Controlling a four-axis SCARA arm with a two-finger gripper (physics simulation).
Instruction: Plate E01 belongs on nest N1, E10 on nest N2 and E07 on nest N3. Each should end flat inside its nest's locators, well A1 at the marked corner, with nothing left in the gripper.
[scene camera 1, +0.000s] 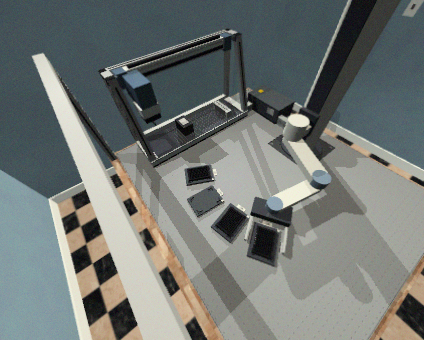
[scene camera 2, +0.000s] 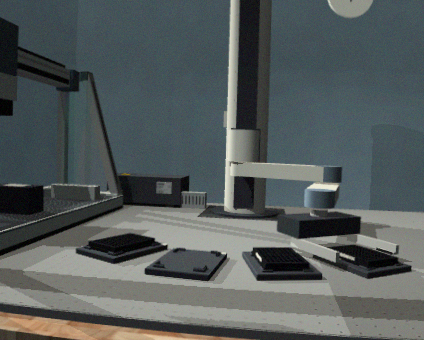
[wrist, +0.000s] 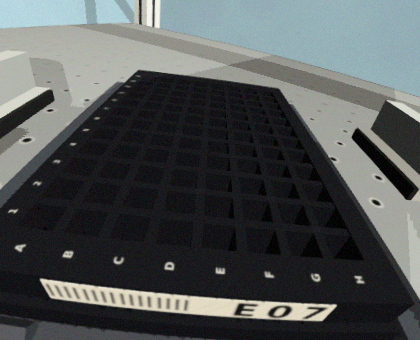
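Seen in the pictures: gripper, between the fingertips: (scene camera 1: 263, 246) (scene camera 2: 368, 253) (wrist: 210, 95); arm's base, origin of its link: (scene camera 2: 244, 216).
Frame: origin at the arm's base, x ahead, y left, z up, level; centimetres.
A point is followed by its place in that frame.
Black plate E07 (scene camera 1: 265, 241) @(x 63.8, y 28.4, z 2.9 cm) (scene camera 2: 369, 255) @(x 66.7, y 29.5, z 3.8 cm) (wrist: 190, 165) @(x 62.7, y 27.5, z 3.4 cm) lies flat on the rightmost dark nest (scene camera 2: 389, 271) @(x 71.6, y 32.3, z 2.1 cm), its label readable in the wrist view. My gripper (scene camera 1: 265, 245) @(x 66.5, y 29.5, z 4.2 cm) (scene camera 2: 367, 253) @(x 66.5, y 29.5, z 4.2 cm) (wrist: 210, 95) @(x 66.5, y 29.5, z 4.2 cm) is open and low, one finger beside each long side of E07, with a gap on both sides. A second black plate (scene camera 1: 231, 222) @(x 70.5, y 12.3, z 3.8 cm) (scene camera 2: 280, 258) @(x 72.8, y 11.4, z 3.9 cm) lies on the neighbouring nest. A third (scene camera 1: 199, 174) @(x 66.2, y -21.4, z 3.3 cm) (scene camera 2: 121, 242) @(x 68.3, y -22.0, z 3.8 cm) lies on the nest nearest the gantry. Their labels cannot be read. A dark nest (scene camera 1: 205, 201) @(x 73.5, y -5.4, z 2.5 cm) (scene camera 2: 187, 262) @(x 74.9, y -6.3, z 2.5 cm) between those two is bare, its corner locators visible. Nest numbers are unreadable.
A gantry frame (scene camera 1: 238, 70) @(x 9.7, y -53.6, z 33.7 cm) (scene camera 2: 102, 135) @(x 9.9, y -51.5, z 28.1 cm) stands over a dark perforated bed holding a black block (scene camera 1: 184, 126) @(x 55.3, y -52.7, z 13.2 cm) (scene camera 2: 21, 199) @(x 56.5, y -53.7, z 10.1 cm). A dark box (scene camera 1: 270, 104) @(x -4.7, y -33.7, z 12.8 cm) (scene camera 2: 155, 190) @(x -3.5, y -34.9, z 7.6 cm) stands near the arm's tall column (scene camera 2: 248, 75) @(x 7.7, y 0.3, z 50.1 cm). The second plate's nest is close beside my gripper.
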